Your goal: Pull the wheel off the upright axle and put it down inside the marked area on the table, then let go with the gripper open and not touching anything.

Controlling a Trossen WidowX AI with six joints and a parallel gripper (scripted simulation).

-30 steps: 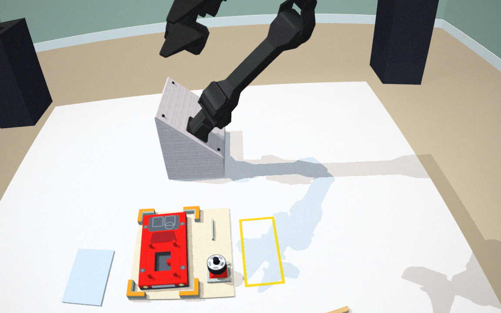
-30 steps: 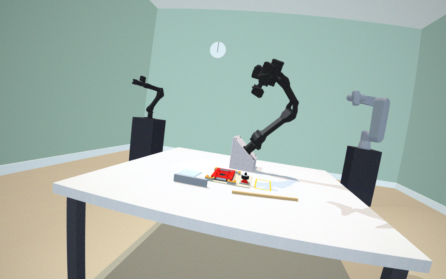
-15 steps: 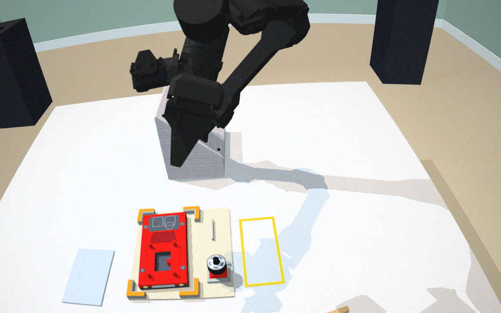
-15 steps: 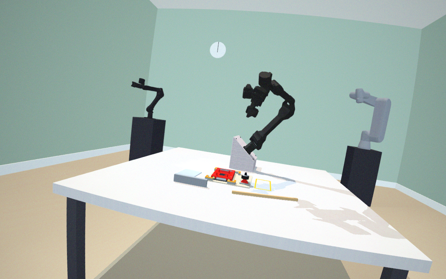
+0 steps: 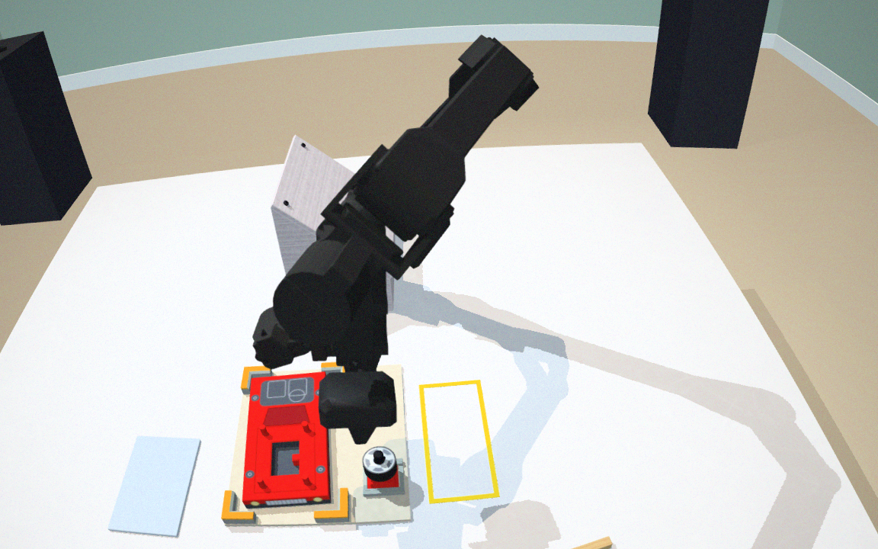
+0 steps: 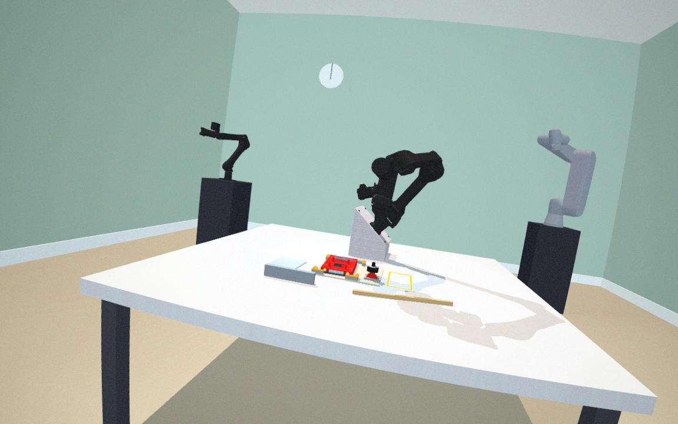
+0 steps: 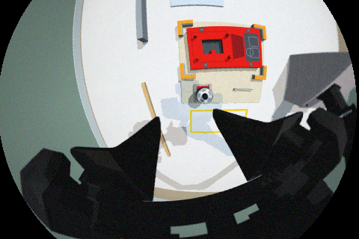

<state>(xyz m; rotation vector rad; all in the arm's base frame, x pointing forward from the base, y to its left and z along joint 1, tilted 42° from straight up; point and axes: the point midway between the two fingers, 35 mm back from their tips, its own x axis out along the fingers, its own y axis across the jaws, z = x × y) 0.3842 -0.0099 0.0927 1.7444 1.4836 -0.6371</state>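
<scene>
The small wheel lies 4 cm behind my gripper tip and 14 cm below it. Also, from my gripper tip: wooden strip: 11 cm ahead, 12 cm to the left, 17 cm below; pale blue slab: 2 cm behind, 30 cm to the right, 17 cm below.
</scene>
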